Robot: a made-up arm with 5 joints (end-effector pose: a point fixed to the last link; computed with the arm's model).
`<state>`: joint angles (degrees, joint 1 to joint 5).
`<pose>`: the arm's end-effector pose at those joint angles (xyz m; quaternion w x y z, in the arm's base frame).
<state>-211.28 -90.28 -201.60 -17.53 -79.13</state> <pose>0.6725 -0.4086 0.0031 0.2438 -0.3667 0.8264 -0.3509</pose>
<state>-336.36 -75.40 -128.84 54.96 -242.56</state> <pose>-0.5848 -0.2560 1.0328 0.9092 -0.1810 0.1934 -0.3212</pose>
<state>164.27 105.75 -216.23 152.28 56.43</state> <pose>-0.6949 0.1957 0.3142 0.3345 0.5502 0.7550 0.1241</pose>
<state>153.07 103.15 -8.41 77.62 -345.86</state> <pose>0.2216 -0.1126 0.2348 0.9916 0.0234 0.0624 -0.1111</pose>
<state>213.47 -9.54 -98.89 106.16 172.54</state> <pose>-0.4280 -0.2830 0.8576 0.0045 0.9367 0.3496 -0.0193</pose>
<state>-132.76 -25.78 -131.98 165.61 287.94</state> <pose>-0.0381 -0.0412 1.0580 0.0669 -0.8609 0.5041 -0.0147</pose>
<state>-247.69 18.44 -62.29 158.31 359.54</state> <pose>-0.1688 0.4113 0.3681 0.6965 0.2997 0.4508 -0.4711</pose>
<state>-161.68 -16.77 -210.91 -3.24 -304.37</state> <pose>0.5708 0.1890 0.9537 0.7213 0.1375 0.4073 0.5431</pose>
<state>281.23 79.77 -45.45 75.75 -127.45</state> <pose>0.0100 -0.0501 -0.1465 0.7981 -0.5221 -0.2362 -0.1859</pose>
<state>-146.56 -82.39 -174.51 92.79 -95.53</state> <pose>0.7369 0.4867 0.5980 0.8485 0.1247 -0.0595 -0.5108</pose>
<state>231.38 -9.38 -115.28 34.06 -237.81</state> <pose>-0.2785 -0.3486 1.1590 0.0399 -0.4075 -0.5733 0.7097</pose>
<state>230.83 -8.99 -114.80 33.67 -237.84</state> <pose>-0.2873 -0.3526 1.1530 0.0433 -0.4118 -0.5739 0.7065</pose>
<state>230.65 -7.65 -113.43 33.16 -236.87</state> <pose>-0.3061 -0.3734 1.1322 0.0377 -0.4255 -0.5806 0.6931</pose>
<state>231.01 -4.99 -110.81 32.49 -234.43</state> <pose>-0.3368 -0.4161 1.0878 0.0198 -0.4526 -0.5945 0.6643</pose>
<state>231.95 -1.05 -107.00 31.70 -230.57</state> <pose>-0.3731 -0.4767 1.0155 0.0074 0.4919 0.6132 -0.6180</pose>
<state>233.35 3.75 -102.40 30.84 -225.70</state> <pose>-0.4043 -0.5434 0.9181 0.0372 0.5387 0.6313 -0.5566</pose>
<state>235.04 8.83 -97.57 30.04 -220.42</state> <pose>-0.4219 -0.6034 0.8065 0.0624 0.5863 0.6450 -0.4862</pose>
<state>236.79 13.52 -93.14 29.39 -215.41</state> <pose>-0.4240 -0.6477 0.6981 0.0787 0.6278 0.6524 -0.4171</pose>
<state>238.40 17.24 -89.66 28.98 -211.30</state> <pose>-0.4153 -0.6750 0.6102 0.0867 0.6586 0.6552 -0.3598</pose>
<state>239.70 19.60 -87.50 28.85 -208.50</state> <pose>-0.4030 -0.6897 0.5544 0.0899 0.6768 0.6559 -0.3219</pose>
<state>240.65 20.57 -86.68 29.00 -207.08</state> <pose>-0.3923 -0.6976 0.5317 0.0919 0.6835 0.6569 -0.3047</pose>
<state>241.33 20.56 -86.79 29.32 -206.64</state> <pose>-0.3840 -0.7022 0.5323 0.0944 0.6825 0.6588 -0.3022</pose>
